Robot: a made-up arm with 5 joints.
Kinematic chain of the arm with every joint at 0, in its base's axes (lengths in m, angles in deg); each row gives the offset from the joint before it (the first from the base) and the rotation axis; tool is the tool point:
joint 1: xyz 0 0 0.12 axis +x
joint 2: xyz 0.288 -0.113 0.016 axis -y
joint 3: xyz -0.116 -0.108 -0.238 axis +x
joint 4: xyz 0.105 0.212 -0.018 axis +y
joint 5: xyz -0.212 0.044 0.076 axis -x
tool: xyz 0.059 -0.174 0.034
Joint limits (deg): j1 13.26..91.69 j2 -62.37..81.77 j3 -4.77..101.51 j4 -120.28..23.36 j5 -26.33..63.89
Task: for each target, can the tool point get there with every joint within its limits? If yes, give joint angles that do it. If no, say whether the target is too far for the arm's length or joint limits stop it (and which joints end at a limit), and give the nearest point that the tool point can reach.
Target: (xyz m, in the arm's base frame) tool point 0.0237 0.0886 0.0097
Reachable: yes | joints 48.46 -47.89 49.78 -105.43 -4.89
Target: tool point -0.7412 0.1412 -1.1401
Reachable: no: too far | nearest point -0.0571 0.0607 -0.2885 | short by 1.095 m
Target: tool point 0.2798 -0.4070 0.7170
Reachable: no: joint limits stop it (at a limit: joint 1, joint 2, joint 3, joint 5) | nearest point 0.1278 -0.2763 0.3337 | short by 0.433 m
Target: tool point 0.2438 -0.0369 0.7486
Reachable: no: joint limits stop it (at a limit: joint 1, joint 2, joint 5) | nearest point 0.1600 -0.1177 0.3346 | short by 0.430 m
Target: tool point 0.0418 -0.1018 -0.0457
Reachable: yes | joints 66.53 -41.63 49.65 -19.79 -0.58
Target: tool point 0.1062 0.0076 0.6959
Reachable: no: joint limits stop it (at a limit: joint 1, joint 2, joint 5) | nearest point 0.0986 -0.0873 0.3344 | short by 0.374 m
